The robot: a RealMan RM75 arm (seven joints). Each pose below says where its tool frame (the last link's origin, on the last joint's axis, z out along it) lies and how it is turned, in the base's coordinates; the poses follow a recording.
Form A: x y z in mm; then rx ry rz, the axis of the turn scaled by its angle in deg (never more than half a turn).
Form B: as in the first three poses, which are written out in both.
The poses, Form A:
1: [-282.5, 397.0, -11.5, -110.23, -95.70, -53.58]
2: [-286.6, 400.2, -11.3, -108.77, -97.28, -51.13]
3: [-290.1, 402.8, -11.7, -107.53, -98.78, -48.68]
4: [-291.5, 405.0, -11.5, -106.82, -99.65, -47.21]
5: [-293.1, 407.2, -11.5, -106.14, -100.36, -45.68]
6: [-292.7, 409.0, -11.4, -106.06, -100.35, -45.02]
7: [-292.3, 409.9, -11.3, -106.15, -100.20, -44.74]
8: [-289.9, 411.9, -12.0, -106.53, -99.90, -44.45]
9: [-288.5, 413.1, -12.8, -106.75, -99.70, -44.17]
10: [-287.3, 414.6, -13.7, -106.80, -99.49, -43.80]
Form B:
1: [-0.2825, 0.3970, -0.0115, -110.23, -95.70, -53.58]
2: [-0.2866, 0.4002, -0.0113, -108.77, -97.28, -51.13]
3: [-0.2901, 0.4028, -0.0117, -107.53, -98.78, -48.68]
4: [-0.2915, 0.4050, -0.0115, -106.82, -99.65, -47.21]
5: [-0.2931, 0.4072, -0.0115, -106.14, -100.36, -45.68]
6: [-0.2927, 0.4090, -0.0114, -106.06, -100.35, -45.02]
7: [-0.2923, 0.4099, -0.0113, -106.15, -100.20, -44.74]
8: [-0.2899, 0.4119, -0.0120, -106.53, -99.90, -44.45]
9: [-0.2885, 0.4131, -0.0128, -106.75, -99.70, -44.17]
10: [-0.2873, 0.4146, -0.0137, -106.80, -99.49, -43.80]
